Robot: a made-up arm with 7 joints.
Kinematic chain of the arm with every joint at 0, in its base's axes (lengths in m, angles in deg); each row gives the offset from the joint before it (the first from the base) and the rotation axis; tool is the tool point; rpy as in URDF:
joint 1: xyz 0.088 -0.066 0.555 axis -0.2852 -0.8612 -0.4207
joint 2: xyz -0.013 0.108 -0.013 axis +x
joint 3: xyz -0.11 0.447 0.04 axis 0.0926 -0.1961 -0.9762
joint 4: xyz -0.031 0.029 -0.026 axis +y
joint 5: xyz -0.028 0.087 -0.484 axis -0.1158 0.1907 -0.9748
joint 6: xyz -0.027 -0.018 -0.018 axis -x
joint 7: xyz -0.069 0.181 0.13 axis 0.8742 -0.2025 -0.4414
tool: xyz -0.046 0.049 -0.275 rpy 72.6 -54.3 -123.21
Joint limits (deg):
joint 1: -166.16..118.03
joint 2: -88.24..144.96
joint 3: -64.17..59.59
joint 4: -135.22..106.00
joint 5: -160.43..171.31
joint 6: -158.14..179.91
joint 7: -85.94..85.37
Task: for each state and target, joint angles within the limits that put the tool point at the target. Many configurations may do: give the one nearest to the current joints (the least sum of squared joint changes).
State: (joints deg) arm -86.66 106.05 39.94 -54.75 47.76 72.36 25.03
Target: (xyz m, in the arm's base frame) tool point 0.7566 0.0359 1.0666
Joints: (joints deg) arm -57.08 143.39 32.63 -33.09 45.82 93.67 0.49
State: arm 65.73 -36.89 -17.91 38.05 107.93 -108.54 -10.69
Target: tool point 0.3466 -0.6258 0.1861
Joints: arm 84.22 -86.86 -13.14 25.63 121.15 -93.21 -13.92
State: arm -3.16 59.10 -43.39 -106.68 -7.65 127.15 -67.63
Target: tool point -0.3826 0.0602 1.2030
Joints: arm 49.02 97.24 -48.31 -135.22 -7.23 123.99 -70.01
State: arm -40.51 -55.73 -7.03 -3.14 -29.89 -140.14 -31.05
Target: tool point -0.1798 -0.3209 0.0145
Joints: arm -18.59 -81.11 -0.66 -23.71 -33.52 -137.95 -47.96
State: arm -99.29 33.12 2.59 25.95 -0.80 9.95 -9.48
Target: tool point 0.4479 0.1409 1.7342
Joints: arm -113.20 38.38 10.62 44.64 -1.05 14.39 3.35
